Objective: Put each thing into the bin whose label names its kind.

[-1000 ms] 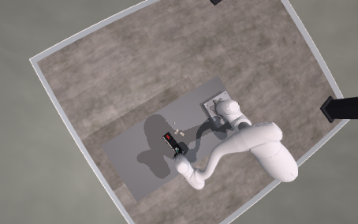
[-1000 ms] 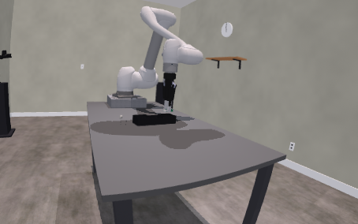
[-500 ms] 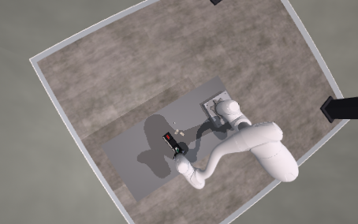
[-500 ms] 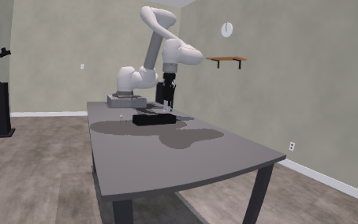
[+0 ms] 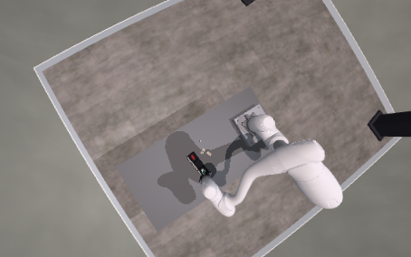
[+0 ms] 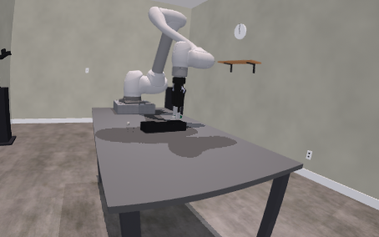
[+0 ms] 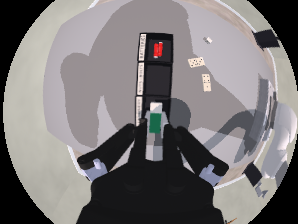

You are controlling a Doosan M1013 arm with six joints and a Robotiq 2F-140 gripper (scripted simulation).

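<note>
The black bin block is 8 cm to the right of my hand and 8 cm below it. Also, from my hand: green piece (3 cm below, 1 cm to the right).
</note>
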